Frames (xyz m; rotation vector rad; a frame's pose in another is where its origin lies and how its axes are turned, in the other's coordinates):
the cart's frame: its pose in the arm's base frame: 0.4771 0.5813 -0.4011 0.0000 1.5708 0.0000
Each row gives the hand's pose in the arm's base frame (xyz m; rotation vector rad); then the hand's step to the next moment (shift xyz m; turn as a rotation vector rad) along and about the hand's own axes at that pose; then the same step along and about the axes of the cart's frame.
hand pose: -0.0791 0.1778 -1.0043 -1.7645 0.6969 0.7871
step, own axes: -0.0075 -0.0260 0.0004 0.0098 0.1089 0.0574
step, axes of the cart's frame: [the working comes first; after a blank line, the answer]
step, axes of the arm's base frame: 0.0152 0.0087 0.0206 -0.0878 0.0215 -0.0841

-0.0206 0.0087 0.0152 0.0841 0.0215 -0.0878
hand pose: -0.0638 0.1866 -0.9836 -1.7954 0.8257 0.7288
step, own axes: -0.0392 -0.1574 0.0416 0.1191 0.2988 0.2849
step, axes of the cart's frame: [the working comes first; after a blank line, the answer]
step, axes of the arm's base frame: 0.0988 0.0909 0.1001 -0.2006 0.1594 -0.3449

-0.1001 0.0909 0.0988 0.3449 0.1594 -0.2006
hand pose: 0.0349 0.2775 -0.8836 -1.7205 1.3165 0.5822
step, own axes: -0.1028 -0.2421 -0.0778 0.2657 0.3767 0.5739
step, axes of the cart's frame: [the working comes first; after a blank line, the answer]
step, axes of the arm's base frame: 0.1813 0.0038 0.2058 -0.1854 0.3220 -0.6355

-0.2058 0.0038 0.1813 0.6355 0.3220 -0.1854
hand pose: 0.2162 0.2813 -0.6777 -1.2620 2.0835 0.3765
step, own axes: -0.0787 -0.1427 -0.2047 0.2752 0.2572 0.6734
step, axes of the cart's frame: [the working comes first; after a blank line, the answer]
step, axes of the arm's base frame: 0.0683 -0.1298 0.2167 -0.0461 0.3116 -0.7044

-0.2167 -0.1298 0.0683 0.7044 0.3116 -0.0461
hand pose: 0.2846 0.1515 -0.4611 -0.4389 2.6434 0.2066
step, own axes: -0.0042 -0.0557 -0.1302 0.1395 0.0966 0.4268
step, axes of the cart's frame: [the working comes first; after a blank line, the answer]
step, axes of the arm's base frame: -0.0306 -0.0791 0.1135 0.0229 0.1446 -0.4353

-0.1135 -0.0791 -0.0306 0.4353 0.1446 0.0229
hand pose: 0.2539 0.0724 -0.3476 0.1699 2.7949 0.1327
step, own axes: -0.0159 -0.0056 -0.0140 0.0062 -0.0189 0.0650
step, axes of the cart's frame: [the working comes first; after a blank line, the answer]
step, axes of the arm's base frame: 0.0096 -0.0087 0.0177 0.0141 -0.0132 -0.0652

-0.0177 -0.0087 0.0096 0.0652 -0.0132 0.0142
